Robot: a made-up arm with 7 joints.
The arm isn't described. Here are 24 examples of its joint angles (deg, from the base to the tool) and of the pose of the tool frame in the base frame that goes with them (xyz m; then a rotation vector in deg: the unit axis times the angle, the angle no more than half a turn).
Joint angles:
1: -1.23 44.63 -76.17 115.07 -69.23 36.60 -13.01
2: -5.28 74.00 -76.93 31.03 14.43 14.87 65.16
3: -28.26 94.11 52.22 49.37 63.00 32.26 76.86
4: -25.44 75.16 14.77 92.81 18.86 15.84 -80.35
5: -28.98 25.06 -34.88 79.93 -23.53 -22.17 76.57
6: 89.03 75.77 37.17 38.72 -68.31 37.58 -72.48
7: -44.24 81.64 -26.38 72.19 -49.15 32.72 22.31
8: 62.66 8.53 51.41 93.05 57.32 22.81 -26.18
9: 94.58 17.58 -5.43 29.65 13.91 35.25 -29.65
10: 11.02 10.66 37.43 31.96 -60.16 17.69 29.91
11: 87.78 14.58 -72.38 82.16 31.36 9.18 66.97
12: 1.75 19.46 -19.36 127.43 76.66 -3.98 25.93
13: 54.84 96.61 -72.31 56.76 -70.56 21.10 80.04
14: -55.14 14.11 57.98 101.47 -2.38 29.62 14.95
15: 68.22 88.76 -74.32 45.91 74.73 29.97 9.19
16: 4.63 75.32 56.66 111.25 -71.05 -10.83 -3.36
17: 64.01 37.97 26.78 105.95 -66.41 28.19 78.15
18: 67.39 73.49 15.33 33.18 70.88 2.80 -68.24
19: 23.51 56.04 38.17 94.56 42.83 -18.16 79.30
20: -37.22 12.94 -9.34 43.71 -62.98 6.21 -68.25
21: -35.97 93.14 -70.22 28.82 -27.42 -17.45 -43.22
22: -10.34 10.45 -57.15 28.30 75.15 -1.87 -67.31
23: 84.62 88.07 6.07 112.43 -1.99 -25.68 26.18
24: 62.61 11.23 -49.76 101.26 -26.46 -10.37 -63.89
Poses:
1: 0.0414 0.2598 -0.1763 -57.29 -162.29 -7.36
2: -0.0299 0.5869 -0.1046 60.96 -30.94 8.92
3: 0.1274 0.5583 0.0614 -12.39 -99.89 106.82
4: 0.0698 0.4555 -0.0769 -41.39 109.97 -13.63
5: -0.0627 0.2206 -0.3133 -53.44 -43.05 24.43
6: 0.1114 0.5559 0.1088 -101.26 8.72 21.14
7: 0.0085 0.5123 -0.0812 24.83 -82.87 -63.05
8: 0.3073 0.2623 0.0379 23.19 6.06 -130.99
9: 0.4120 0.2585 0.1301 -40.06 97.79 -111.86
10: 0.1172 0.2754 -0.3353 58.81 -89.90 57.14
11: 0.3750 0.1024 0.0572 -81.27 -86.50 0.07
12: 0.1057 0.1379 -0.1352 -84.79 -26.89 131.67
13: 0.0895 0.5819 0.0780 87.85 -52.69 -37.98
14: -0.1514 0.3214 -0.1440 97.73 -115.37 66.32
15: 0.1113 0.5602 0.0117 81.08 -114.02 109.84
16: 0.0625 0.4315 0.1146 -19.11 99.91 74.19
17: 0.2240 0.3850 0.0983 -33.14 150.91 -50.51
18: 0.1973 0.5411 0.0692 -50.12 -8.25 -85.00
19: 0.2128 0.4312 0.0201 91.87 148.47 -32.42
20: -0.1839 0.2548 -0.2766 19.10 -162.54 -8.95
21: 0.0159 0.6189 0.0601 -10.55 -90.55 -56.21
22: -0.0829 0.1648 -0.3353 124.55 -91.22 43.73
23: 0.0569 0.4238 0.2282 29.28 106.95 48.21
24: 0.3310 0.1207 -0.0018 59.78 61.87 -60.20
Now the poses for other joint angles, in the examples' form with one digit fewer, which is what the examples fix.
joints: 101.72 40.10 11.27 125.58 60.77 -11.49 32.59
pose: 0.159 0.265 0.239 120.2 51.3 6.6
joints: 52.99 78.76 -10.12 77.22 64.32 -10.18 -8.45
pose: 0.212 0.484 0.071 23.5 96.3 -83.0
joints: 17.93 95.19 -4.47 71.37 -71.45 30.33 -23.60
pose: 0.107 0.511 0.113 -42.8 99.2 97.8
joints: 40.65 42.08 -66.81 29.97 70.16 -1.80 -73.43
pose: 0.221 0.385 -0.222 -92.1 98.9 -49.3
